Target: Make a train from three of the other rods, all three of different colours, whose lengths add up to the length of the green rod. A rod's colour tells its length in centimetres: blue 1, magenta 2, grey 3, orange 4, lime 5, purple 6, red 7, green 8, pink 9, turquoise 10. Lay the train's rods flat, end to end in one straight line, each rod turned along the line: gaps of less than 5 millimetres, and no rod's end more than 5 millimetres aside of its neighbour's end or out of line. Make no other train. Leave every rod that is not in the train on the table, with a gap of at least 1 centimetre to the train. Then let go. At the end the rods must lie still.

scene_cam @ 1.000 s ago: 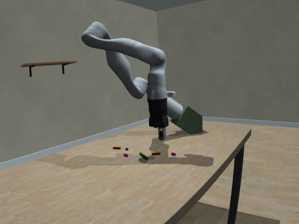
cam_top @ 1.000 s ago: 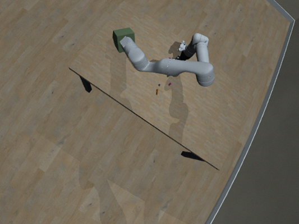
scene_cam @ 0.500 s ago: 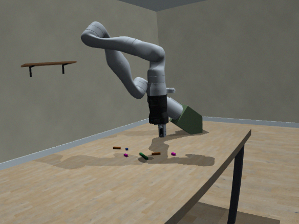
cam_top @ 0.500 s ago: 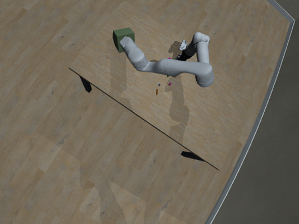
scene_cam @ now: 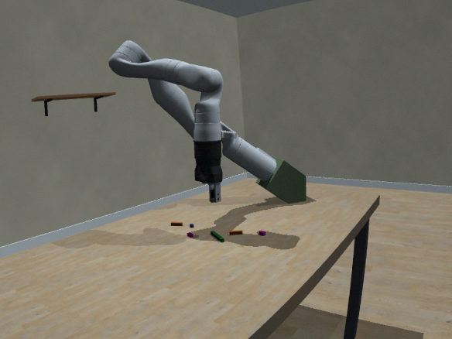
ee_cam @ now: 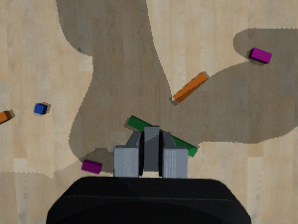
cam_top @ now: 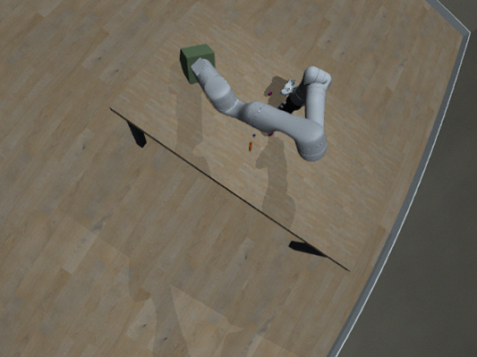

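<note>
The blue rod lies 5 cm behind my hand, 12 cm to the right of it and 12 cm below it. From my hand the other things lie so: grey rod (1 cm below); green rod (1 cm ahead, 12 cm below).
</note>
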